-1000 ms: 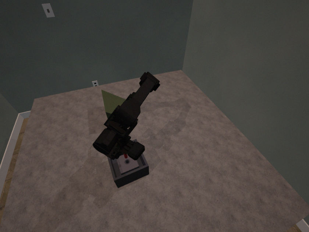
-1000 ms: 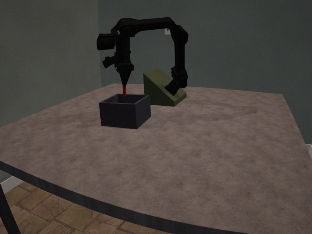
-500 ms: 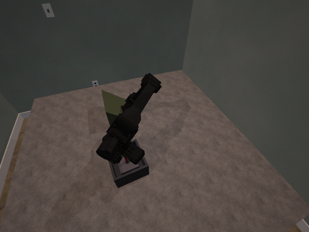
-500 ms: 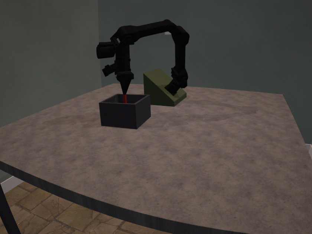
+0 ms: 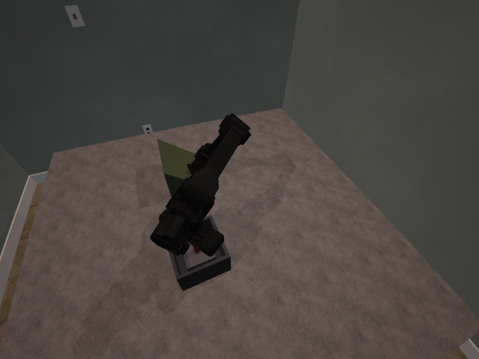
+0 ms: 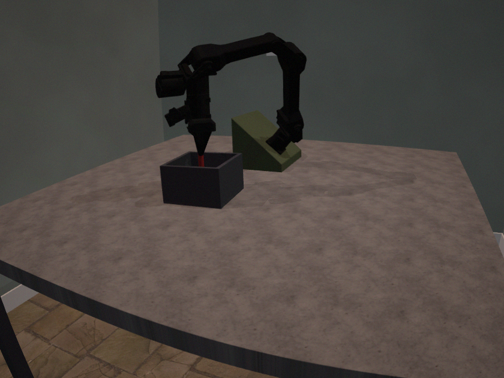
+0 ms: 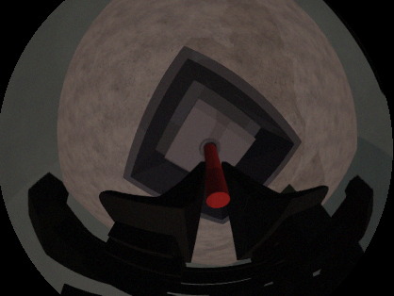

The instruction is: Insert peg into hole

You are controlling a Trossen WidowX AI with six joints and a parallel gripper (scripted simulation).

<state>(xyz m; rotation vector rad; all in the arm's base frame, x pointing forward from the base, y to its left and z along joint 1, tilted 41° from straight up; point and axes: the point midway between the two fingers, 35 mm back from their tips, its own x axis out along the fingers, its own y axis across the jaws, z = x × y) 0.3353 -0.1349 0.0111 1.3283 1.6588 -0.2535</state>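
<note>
The pale plate lies 10 cm below my hand. Round my hand: red peg 4 cm below; box 12 cm below.
</note>
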